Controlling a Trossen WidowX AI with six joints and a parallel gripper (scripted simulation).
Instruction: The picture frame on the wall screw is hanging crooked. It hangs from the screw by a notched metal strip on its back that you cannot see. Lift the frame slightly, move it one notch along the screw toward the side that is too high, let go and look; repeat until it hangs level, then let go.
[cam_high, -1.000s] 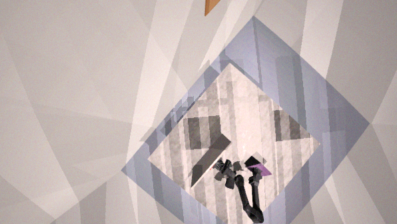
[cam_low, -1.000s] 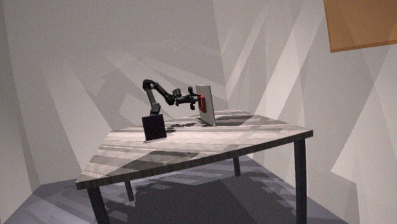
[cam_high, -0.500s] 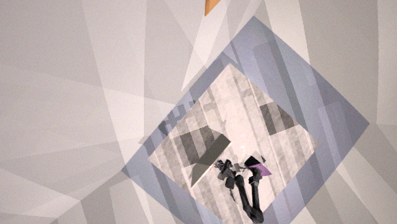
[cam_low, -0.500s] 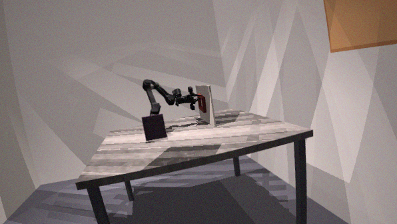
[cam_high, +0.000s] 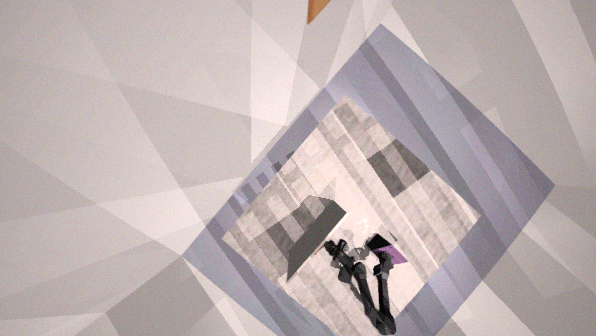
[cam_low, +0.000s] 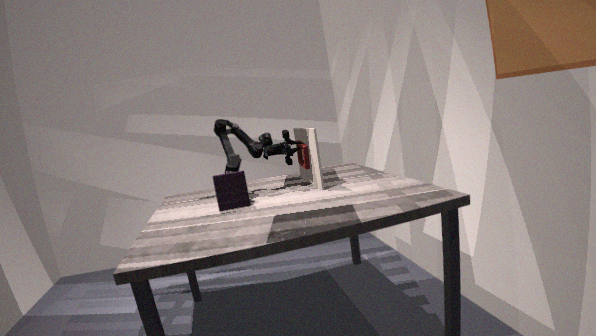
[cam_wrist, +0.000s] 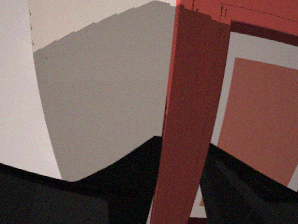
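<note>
The red picture frame lies 5 cm below my gripper tip and 1 cm to the left of it. From my gripper tip the other things lie so: wall panel (7 cm below, 2 cm to the left, 2 cm ahead).
</note>
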